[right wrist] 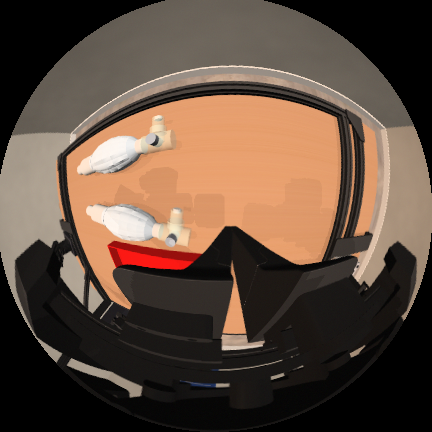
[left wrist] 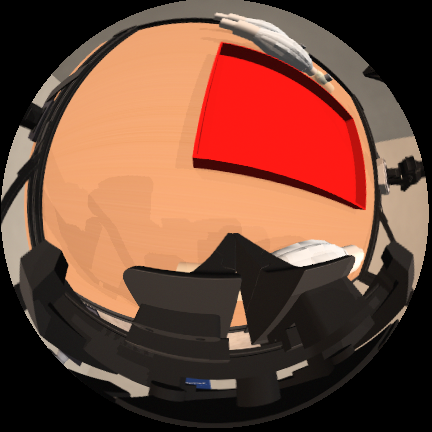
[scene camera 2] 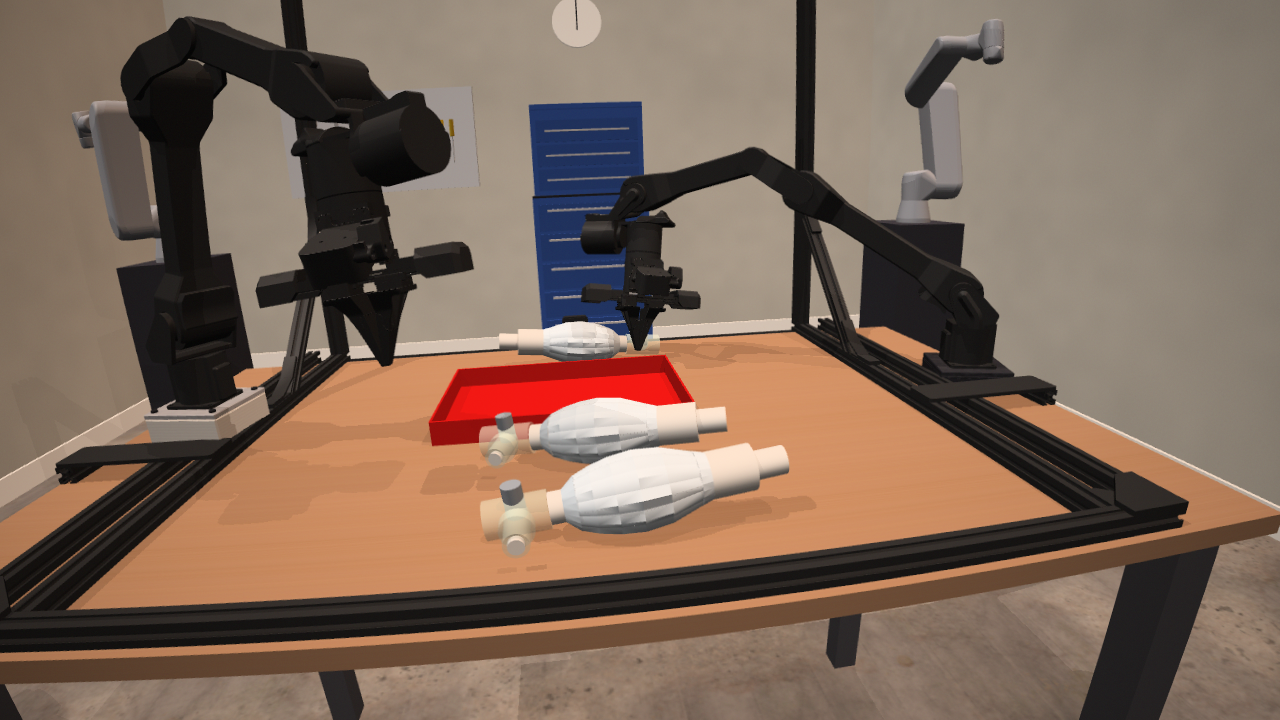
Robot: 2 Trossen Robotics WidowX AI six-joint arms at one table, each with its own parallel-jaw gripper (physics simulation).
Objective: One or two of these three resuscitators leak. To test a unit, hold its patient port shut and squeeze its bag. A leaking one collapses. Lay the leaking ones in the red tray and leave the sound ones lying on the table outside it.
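Places are measured from the left arm's base along level axes (x ahead, y left, z up), in metres.
Where they show: left gripper, fingertip midpoint: (left wrist: 231, 238) (scene camera 2: 637, 350); right gripper, fingertip midpoint: (right wrist: 229, 231) (scene camera 2: 387, 365); left arm's base, link origin: (right wrist: 68, 243) (scene camera 2: 966, 362); right arm's base, link origin: (left wrist: 386, 176) (scene camera 2: 206, 400).
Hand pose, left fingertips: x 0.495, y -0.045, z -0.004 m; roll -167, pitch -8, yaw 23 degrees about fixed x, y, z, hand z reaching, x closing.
Each offset is from my left fingertips to the top centre of the thing. Level surfaces: height alone.
The nearest resuscitator @(dx -0.093, dy +0.483, dz +0.045 m) (scene camera 2: 637, 489) (right wrist: 114, 154) lies on the table with a full-looking white bag. The middle resuscitator @(dx -0.029, dy +0.360, dz +0.045 m) (scene camera 2: 597, 429) (right wrist: 129, 222) lies between it and the tray, its bag also rounded. The far resuscitator @(dx +0.087, dy +0.018, dz +0.028 m) (scene camera 2: 580, 341) (left wrist: 312, 252) lies behind the tray, partly hidden by my left fingers in the left wrist view. The red tray @(dx +0.066, dy +0.191, dz +0.006 m) (scene camera 2: 431, 433) (left wrist: 280, 120) (right wrist: 150, 257) is empty inside where it shows. My left gripper (scene camera 2: 638, 347) (left wrist: 231, 238) is shut and empty, above the table near the far resuscitator's right end. My right gripper (scene camera 2: 386, 361) (right wrist: 229, 231) is shut and empty, raised left of the tray.
A black metal frame (scene camera 2: 537, 586) borders the table @(dz -0.024 m) (scene camera 2: 895, 447), with uprights at the back. A blue cabinet (scene camera 2: 586, 147) and two grey arms on dark pedestals stand behind. A small dark object (scene camera 2: 574, 318) shows behind the far bag.
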